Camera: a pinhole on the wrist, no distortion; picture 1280 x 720 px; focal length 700.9 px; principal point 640.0 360.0 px. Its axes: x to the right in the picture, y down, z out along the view. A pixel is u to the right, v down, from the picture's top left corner.
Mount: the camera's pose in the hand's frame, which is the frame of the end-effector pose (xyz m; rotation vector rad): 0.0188 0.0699 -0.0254 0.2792 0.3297 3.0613
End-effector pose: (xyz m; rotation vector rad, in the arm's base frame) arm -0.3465 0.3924 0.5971 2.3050 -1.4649 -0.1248
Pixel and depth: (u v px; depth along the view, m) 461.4 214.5 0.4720
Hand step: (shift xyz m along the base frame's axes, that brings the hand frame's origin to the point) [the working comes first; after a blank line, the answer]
In the camera's frame: -0.1203 -0.0980 0.4720

-0.2257 -0.4052 -0.2245
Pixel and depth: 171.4 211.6 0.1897
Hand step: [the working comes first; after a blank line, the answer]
In the camera's frame: -0.1268 -0.0402 0.1897

-0.0746 -0.2464 -0.0373
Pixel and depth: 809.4 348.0 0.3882
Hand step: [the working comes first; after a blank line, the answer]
In the camera's frame: 0.0938 -0.0066 0.3882

-0.2428 -0.1625 -0.2694
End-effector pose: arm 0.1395 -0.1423 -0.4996 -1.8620 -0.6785 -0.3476
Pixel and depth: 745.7 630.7 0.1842
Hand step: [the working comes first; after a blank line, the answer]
In the camera's frame: 0.0278 0.0711 0.1842

0.0296 0.1540 -0.0841
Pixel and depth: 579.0 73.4 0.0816
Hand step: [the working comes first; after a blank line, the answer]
In the camera's frame: -0.0071 -0.0334 0.0816

0.1013 0.0216 -0.0844
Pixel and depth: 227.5 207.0 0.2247
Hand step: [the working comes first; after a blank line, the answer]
In the camera's frame: -0.1322 -0.0490 0.2247

0.2336 0.1588 -0.0751
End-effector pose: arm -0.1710 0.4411 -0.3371 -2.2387 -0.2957 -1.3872
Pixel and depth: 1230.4 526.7 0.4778
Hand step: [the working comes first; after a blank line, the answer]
In the camera's frame: 0.4025 0.1136 0.4778

0.3131 0.2156 -0.4764
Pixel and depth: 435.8 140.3 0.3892
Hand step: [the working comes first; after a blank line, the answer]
In the camera's frame: -0.1134 -0.1220 0.3892

0.4416 -0.0849 -0.0045
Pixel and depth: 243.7 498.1 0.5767
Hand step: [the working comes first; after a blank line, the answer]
In the camera's frame: -0.3261 0.1136 0.5767

0.6145 0.1740 0.1929
